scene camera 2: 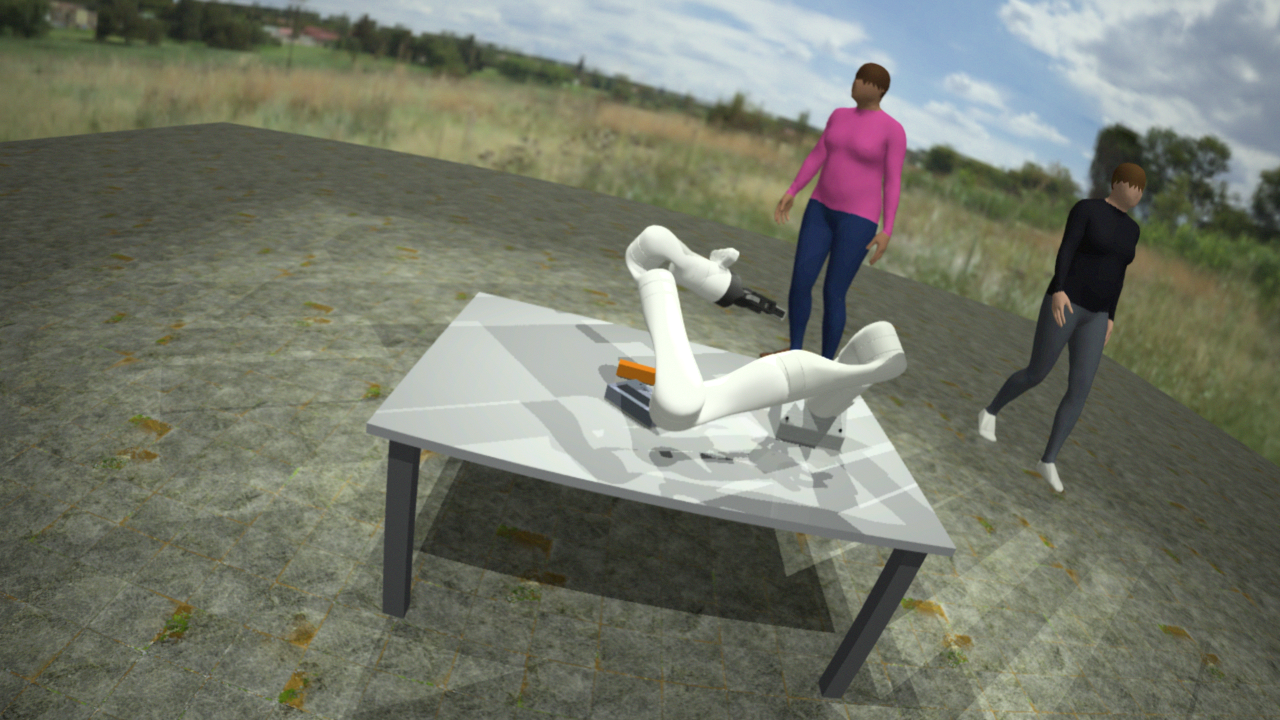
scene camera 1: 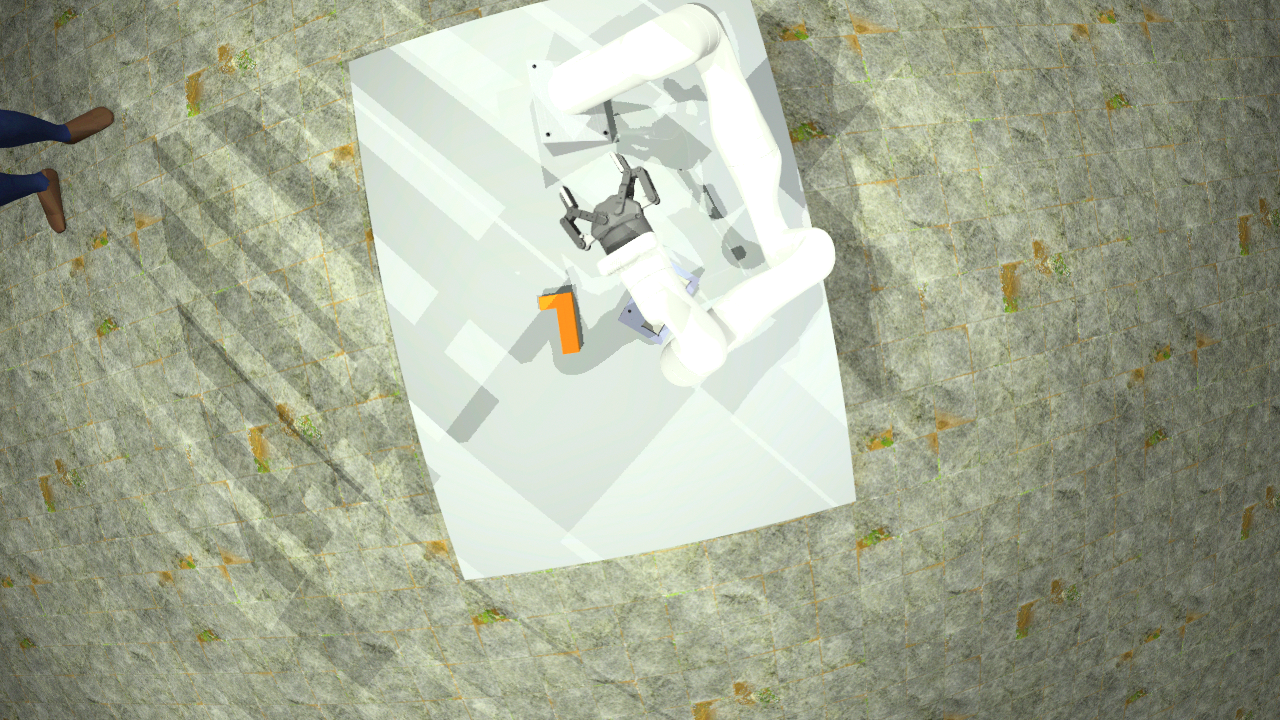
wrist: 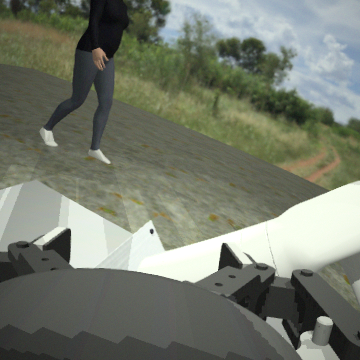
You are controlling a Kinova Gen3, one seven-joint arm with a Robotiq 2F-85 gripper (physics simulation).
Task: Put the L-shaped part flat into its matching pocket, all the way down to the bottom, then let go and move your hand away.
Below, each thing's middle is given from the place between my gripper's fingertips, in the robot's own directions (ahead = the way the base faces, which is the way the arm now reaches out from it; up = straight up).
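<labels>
The grey pocket block [scene camera 2: 632,397] has my gripper 25 cm above it, 22 cm short of it and 8 cm to the right of it. I also see the orange L-shaped part [scene camera 1: 564,303], which is 10 cm to the right of my hand, 24 cm ahead of it and 25 cm below it.
</labels>
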